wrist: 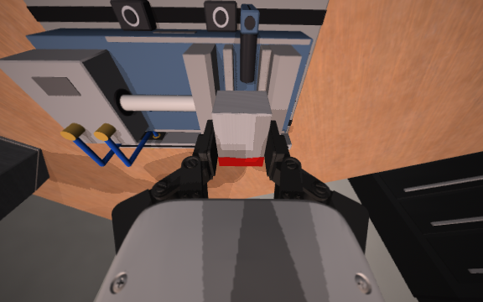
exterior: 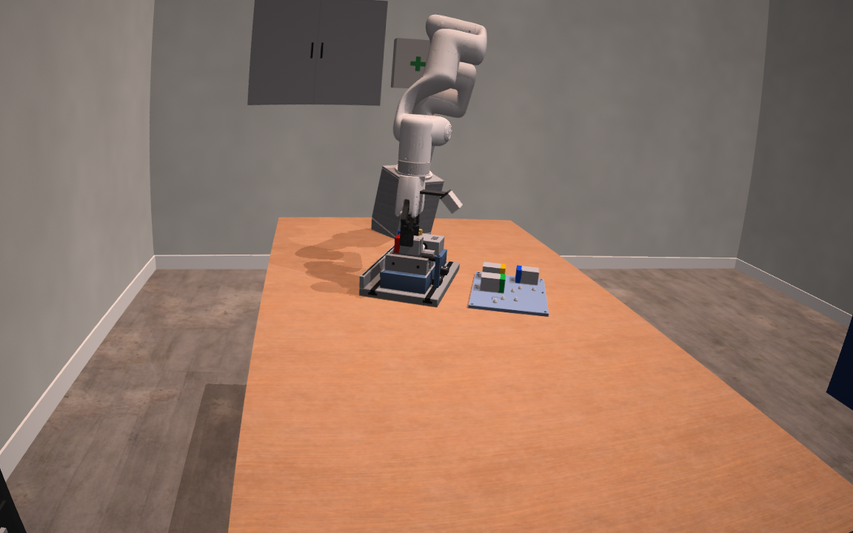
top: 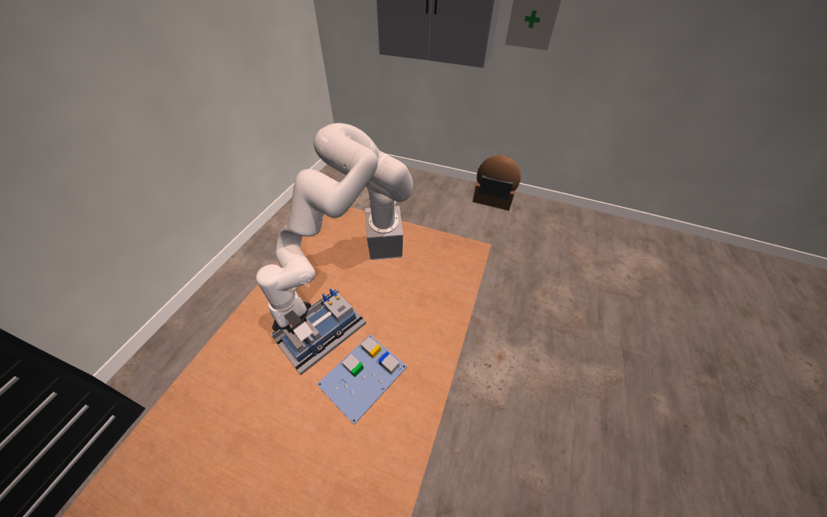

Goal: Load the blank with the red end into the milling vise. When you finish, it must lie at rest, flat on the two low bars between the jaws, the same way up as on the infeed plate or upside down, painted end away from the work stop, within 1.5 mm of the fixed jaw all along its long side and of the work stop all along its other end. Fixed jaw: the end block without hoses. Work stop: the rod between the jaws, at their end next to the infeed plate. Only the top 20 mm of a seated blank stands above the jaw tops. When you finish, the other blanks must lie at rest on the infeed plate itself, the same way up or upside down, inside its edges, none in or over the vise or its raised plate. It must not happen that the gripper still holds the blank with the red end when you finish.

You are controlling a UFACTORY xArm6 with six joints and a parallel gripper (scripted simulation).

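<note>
The red-ended blank is 20 mm below my hand. Also, from my hand: fixed jaw (30 mm ahead, 10 mm to the right, 60 mm below); then moving jaw (30 mm behind, 20 mm to the left, 60 mm below); then dark work stop rod (30 mm ahead, 50 mm to the left, 50 mm below).
</note>
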